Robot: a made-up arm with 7 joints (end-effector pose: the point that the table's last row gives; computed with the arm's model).
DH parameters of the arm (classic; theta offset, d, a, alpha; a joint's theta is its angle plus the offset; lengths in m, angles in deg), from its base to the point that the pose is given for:
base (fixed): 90 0.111 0 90
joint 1: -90 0.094 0.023 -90
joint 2: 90 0.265 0.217 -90
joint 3: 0 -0.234 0.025 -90
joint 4: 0 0.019 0.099 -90
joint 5: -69.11 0 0.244 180
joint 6: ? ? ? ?
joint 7: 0 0.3 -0.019 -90
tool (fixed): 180 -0.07 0 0
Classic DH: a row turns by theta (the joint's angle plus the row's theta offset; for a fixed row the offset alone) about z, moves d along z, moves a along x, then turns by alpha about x.
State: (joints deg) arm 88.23 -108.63 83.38 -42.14 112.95 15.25 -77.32
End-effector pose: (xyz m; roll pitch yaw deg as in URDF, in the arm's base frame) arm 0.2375 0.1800 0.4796 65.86 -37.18 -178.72
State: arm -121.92 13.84 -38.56 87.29 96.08 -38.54 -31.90
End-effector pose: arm -0.4715 -0.3756 0.0838 175.98 -17.29 -165.51
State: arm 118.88 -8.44 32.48 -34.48 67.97 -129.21 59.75
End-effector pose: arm -0.2315 0.0208 -0.0590 -112.70 2.17 138.95
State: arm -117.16 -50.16 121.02 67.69 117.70 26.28 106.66
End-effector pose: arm 0.0190 -0.2754 0.2388 -148.66 11.27 -100.38
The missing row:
joint 6: -69.11 0.196 -0.059 90
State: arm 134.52 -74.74 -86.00 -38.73 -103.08 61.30 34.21
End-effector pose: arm 0.0979 0.3020 0.6401 115.50 -36.00 -91.20
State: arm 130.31 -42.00 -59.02 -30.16 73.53 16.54 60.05
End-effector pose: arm 0.0661 -0.1346 0.4805 -148.47 -36.33 71.97
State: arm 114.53 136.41 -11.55 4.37 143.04 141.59 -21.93
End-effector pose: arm 0.1725 -0.4995 0.7467 76.13 -11.48 109.50
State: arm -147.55 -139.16 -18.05 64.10 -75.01 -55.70 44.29
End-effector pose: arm 0.4271 -0.4183 -0.0314 -54.92 17.39 164.04
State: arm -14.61 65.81 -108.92 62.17 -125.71 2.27 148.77
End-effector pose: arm -0.2013 0.5957 0.0797 -178.67 -74.97 -125.64
